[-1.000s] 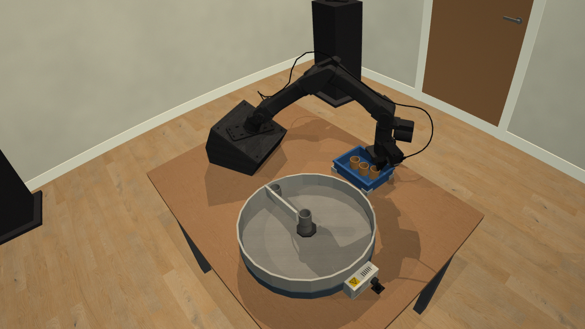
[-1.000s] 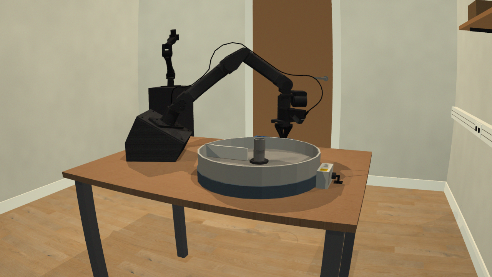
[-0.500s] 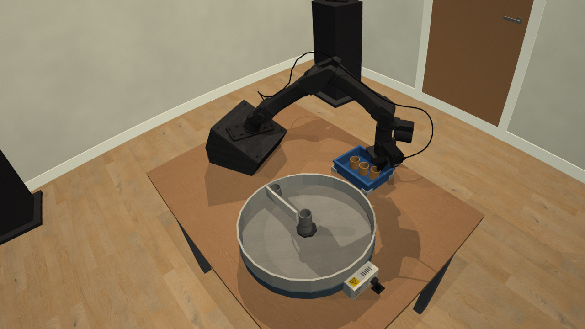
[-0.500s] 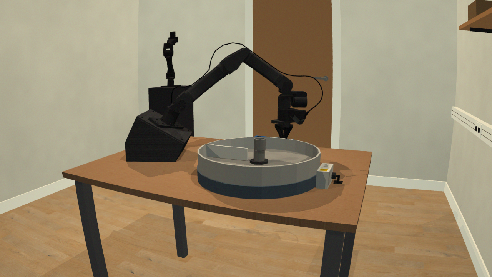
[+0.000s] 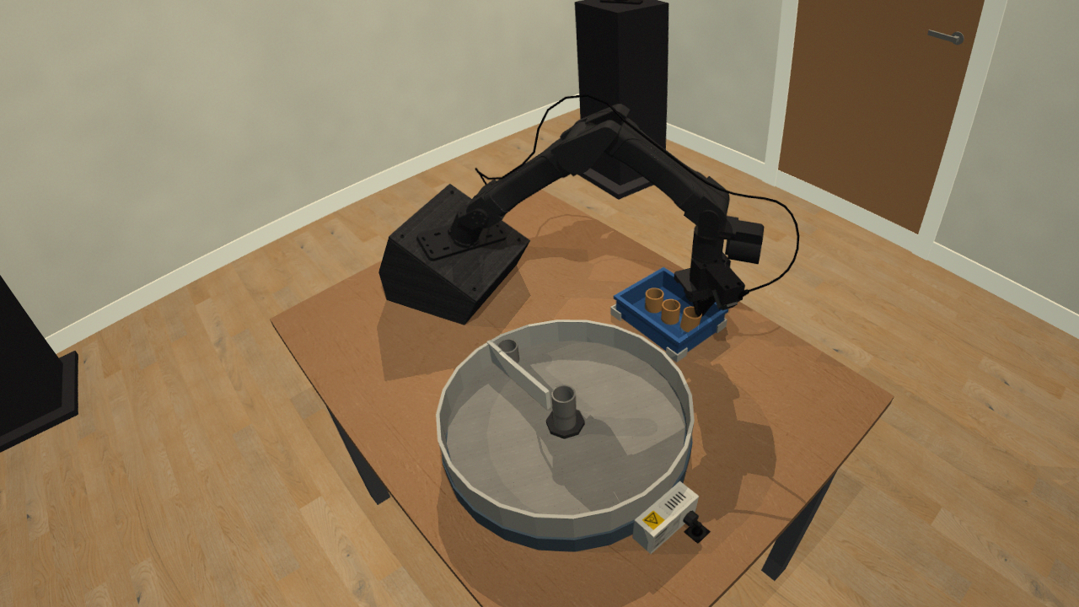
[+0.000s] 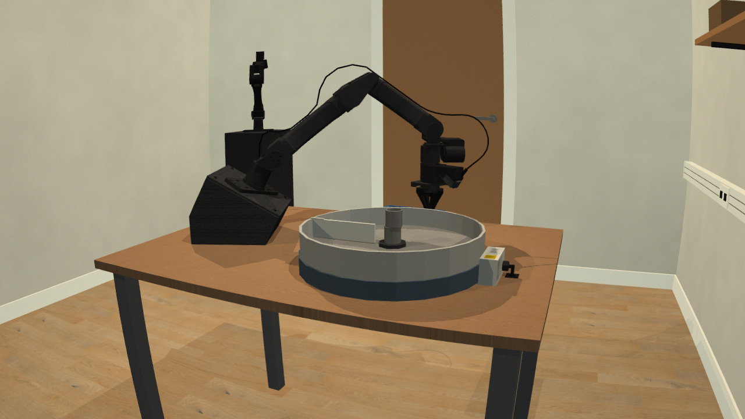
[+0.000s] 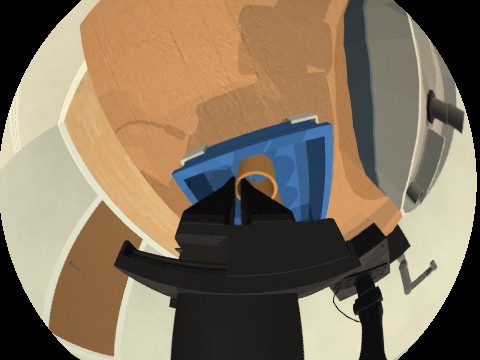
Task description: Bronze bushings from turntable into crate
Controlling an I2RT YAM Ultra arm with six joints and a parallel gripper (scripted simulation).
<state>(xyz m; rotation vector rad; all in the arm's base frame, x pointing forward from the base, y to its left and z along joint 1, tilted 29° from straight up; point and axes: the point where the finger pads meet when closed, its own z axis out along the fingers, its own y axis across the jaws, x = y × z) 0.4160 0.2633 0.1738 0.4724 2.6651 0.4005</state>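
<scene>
Now: hand 60 mm past the blue crate, 20 mm to the left of it and 30 mm above it. The rest, counted from my hand: grey turntable 60 mm ahead, 380 mm to the right.
</scene>
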